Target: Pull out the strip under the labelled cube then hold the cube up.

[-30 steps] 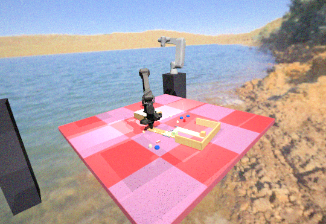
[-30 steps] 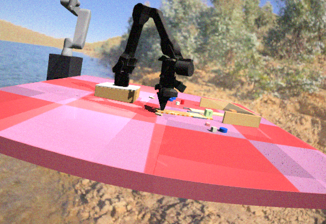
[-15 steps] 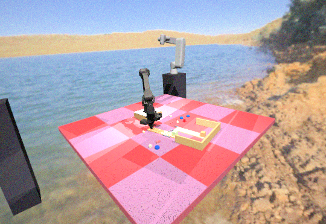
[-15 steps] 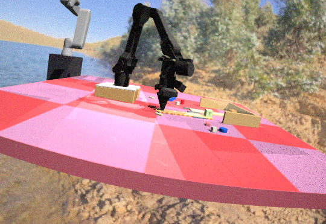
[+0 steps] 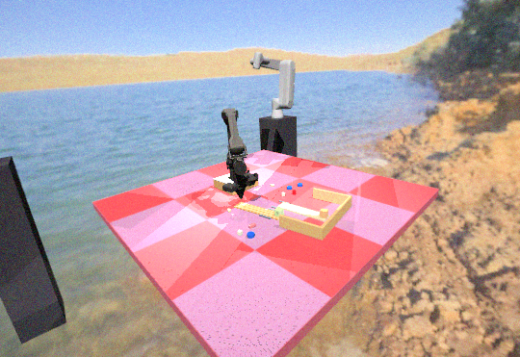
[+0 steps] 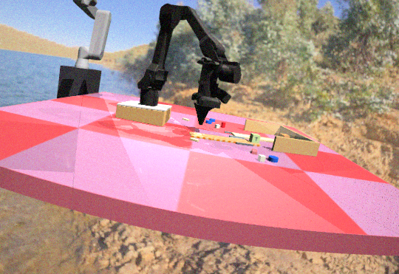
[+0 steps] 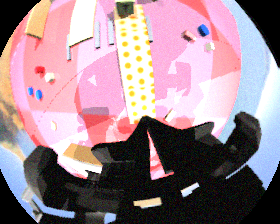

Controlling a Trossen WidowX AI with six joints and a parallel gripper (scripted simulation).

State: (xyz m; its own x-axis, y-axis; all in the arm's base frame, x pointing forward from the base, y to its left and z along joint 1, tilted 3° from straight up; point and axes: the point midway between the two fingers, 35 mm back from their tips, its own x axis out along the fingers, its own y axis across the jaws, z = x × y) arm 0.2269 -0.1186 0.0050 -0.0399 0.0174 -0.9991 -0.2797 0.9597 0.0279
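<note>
My gripper tip is now 20 cm short of the labelled cube, 6 cm to the right of it and 2 cm above it. Round my gripper tip: pink block 19 cm ahead, 8 cm to the right, 4 cm below.
</note>
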